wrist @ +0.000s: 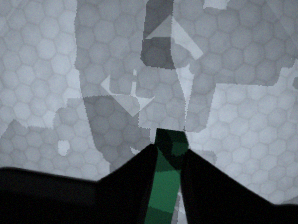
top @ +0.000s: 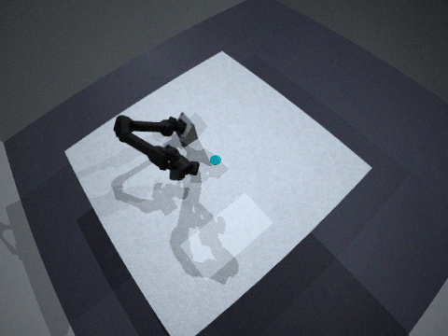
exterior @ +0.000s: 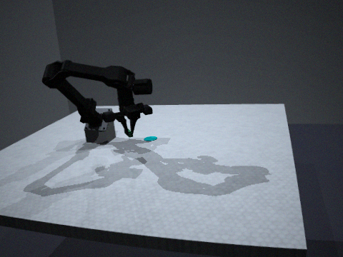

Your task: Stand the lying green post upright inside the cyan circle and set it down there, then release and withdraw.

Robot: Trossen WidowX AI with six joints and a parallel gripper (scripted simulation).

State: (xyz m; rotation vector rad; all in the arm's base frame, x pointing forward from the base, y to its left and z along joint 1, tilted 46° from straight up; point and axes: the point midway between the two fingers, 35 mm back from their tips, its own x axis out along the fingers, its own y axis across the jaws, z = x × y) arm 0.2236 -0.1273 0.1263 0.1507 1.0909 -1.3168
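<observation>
My gripper tip is 10 mm past the green post and 20 mm to the right of it. Also, from my gripper tip: cyan circle (30 mm ahead, 190 mm to the left, 90 mm below).
</observation>
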